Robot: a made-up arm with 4 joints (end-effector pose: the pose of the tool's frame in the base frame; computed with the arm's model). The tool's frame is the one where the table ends. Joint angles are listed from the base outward.
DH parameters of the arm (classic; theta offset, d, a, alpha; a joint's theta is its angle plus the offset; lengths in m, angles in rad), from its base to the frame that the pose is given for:
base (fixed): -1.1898 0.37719 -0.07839 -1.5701
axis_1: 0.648 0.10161 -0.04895 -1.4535
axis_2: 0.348 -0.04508 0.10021 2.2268
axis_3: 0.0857 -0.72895 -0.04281 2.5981
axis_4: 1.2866 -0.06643 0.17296 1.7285
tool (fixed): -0.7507 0.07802 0 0
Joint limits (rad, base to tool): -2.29..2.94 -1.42..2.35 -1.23..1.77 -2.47..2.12
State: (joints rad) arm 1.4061 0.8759 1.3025 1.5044
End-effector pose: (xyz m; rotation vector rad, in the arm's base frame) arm -0.1927 -0.0741 0.9613 2.5872 -1.0938 -0.8612
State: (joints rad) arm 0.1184 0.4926 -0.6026 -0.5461
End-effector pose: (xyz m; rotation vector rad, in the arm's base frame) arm -0.5588 0.3565 0.3507 1.9503 -1.4655 -0.3295
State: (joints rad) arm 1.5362 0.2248 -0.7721 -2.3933
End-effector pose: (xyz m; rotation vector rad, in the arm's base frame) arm -0.5135 0.3315 0.8517 -0.2319 1.1959 1.4944
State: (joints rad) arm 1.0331 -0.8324 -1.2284 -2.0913
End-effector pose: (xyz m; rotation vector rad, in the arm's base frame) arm -0.4237 0.5072 -0.0289 -1.3389 0.8748 0.5173
